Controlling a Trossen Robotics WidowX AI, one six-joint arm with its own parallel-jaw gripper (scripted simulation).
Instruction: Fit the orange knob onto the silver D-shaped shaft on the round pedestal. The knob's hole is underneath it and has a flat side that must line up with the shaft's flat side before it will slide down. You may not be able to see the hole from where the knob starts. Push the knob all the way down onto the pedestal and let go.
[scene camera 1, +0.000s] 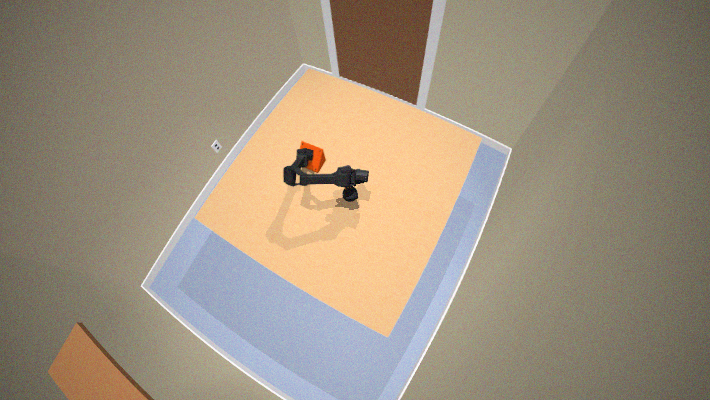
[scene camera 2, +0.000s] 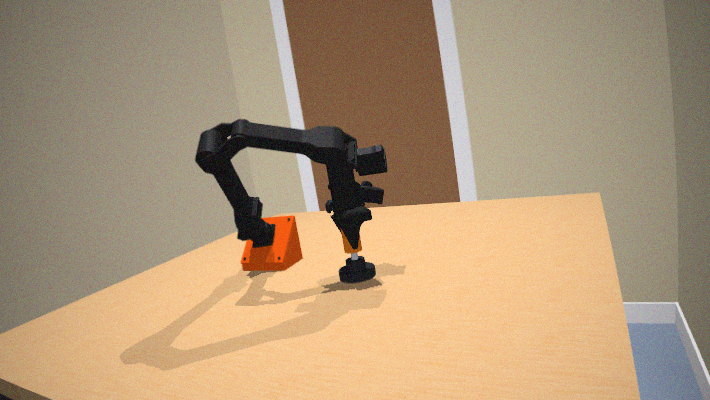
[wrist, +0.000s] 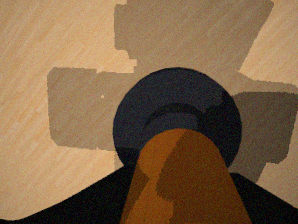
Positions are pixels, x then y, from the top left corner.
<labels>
The gripper (scene camera 2: 352, 246) carries an orange knob.
</labels>
